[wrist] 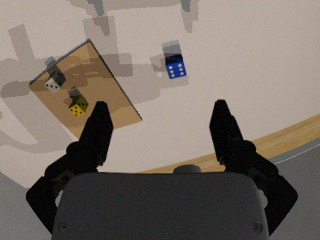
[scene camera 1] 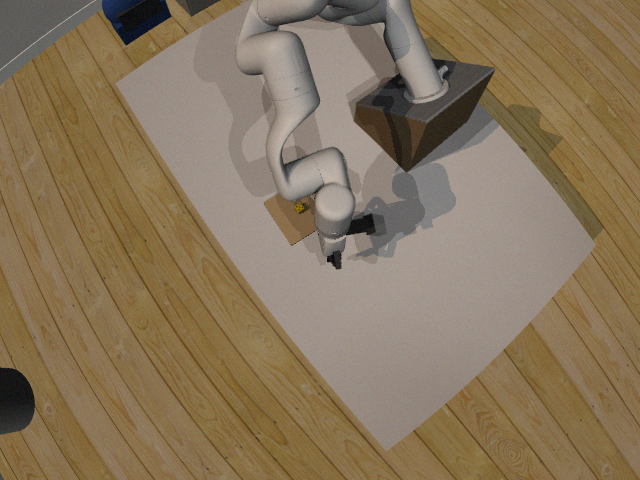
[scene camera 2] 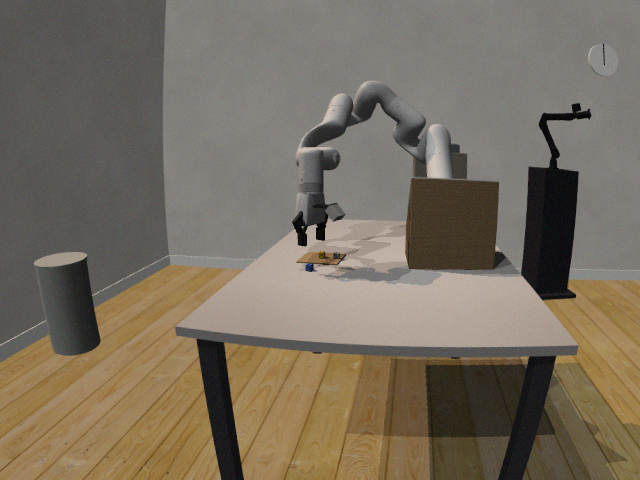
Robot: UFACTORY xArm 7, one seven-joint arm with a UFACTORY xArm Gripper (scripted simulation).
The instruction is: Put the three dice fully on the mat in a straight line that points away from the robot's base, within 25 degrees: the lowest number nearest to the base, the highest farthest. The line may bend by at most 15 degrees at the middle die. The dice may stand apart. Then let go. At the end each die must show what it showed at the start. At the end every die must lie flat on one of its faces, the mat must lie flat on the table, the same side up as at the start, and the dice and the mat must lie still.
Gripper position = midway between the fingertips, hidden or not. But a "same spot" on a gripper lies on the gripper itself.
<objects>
My gripper shows in the wrist view, in scene camera 1 [329, 241] and in scene camera 2. One and the same spot on my gripper: [scene camera 2: 302, 236] is [wrist: 240, 135].
</objects>
